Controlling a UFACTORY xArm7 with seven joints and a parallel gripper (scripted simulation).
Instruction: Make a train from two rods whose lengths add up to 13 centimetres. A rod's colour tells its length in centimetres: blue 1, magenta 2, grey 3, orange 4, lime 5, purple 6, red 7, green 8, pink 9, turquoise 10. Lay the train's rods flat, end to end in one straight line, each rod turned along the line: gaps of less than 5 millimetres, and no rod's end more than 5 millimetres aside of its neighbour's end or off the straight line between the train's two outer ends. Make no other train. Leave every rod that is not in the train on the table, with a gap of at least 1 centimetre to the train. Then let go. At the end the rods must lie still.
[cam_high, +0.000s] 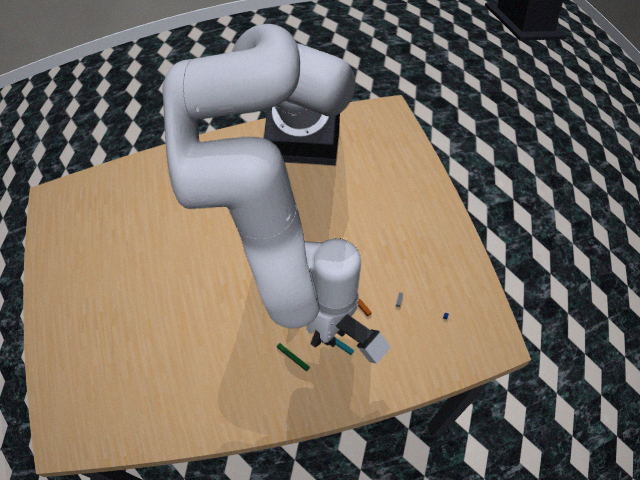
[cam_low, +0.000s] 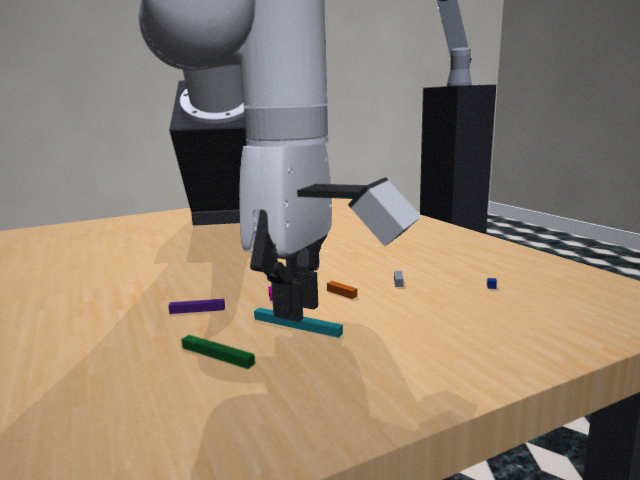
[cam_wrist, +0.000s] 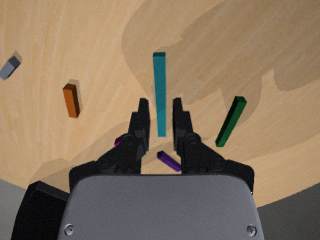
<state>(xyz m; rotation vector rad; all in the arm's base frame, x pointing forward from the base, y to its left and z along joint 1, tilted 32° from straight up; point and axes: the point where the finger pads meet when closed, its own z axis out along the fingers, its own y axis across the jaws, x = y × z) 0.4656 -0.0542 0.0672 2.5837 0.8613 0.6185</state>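
My gripper is now 3 cm above the turquoise rod. From my hand the other things lie so: orange rod: 5 cm behind, 8 cm to the left, 3 cm below; then green rod: 2 cm ahead, 9 cm to the right, 3 cm below; then magenta rod: 8 cm behind, 1 cm to the left, 3 cm below.
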